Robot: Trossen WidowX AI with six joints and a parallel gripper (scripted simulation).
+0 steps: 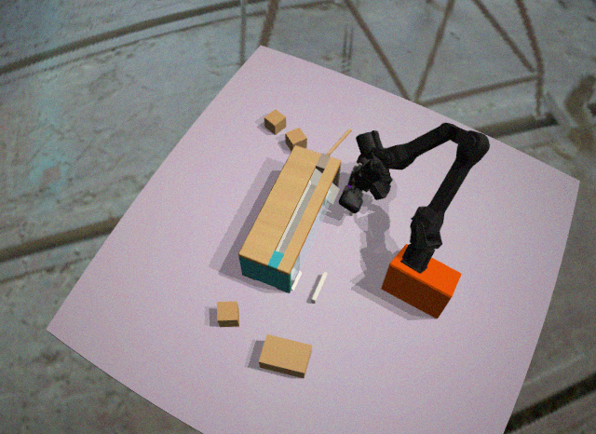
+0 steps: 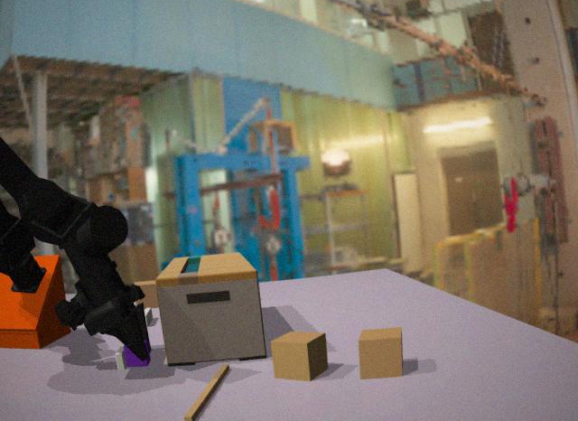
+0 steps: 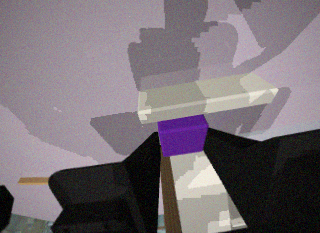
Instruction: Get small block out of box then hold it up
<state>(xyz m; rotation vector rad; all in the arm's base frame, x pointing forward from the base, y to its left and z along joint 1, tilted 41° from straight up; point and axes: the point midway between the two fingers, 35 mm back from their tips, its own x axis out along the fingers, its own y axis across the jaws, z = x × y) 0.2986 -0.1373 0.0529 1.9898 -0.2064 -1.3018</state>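
My gripper tip is now 1 cm past the purple block and 1 cm below it. Round my gripper tip: thin tan stick: 13 cm ahead, 12 cm to the right, 1 cm below; long box: 2 cm ahead, 18 cm to the left, 5 cm above; tan cube: 2 cm ahead, 52 cm to the left, 2 cm above.
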